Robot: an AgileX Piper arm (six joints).
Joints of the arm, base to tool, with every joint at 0 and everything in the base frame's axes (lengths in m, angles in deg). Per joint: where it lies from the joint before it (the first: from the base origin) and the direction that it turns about. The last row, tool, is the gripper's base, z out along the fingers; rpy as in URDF.
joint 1: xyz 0.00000 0.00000 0.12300 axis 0 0 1
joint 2: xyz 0.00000 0.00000 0.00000 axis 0 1 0
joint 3: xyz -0.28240 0.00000 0.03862 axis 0 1 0
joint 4: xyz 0.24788 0.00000 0.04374 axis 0.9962 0 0.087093
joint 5: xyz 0.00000 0.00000 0.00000 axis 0 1 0
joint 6: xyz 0.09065 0.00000 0.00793 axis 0.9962 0 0.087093
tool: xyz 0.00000 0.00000 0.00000 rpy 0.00 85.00 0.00
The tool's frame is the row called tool.
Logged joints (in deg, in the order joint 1, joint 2, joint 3, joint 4, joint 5, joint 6), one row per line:
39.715, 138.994, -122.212, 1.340, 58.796, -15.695
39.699, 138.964, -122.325, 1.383, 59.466, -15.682
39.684, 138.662, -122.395, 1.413, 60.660, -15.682
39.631, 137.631, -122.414, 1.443, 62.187, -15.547
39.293, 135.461, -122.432, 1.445, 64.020, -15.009
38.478, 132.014, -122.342, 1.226, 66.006, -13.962
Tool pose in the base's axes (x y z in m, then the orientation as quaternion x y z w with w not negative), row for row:
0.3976, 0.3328, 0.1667, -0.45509, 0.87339, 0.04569, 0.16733
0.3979, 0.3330, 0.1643, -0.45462, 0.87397, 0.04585, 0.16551
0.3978, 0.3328, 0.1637, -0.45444, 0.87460, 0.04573, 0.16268
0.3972, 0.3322, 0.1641, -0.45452, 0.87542, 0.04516, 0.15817
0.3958, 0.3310, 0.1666, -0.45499, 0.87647, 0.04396, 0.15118
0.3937, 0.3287, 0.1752, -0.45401, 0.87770, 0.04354, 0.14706
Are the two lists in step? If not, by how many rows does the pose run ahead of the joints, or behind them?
The pose runs 2 rows behind the joints: the pose in row i belongs to the joints in row i - 2.
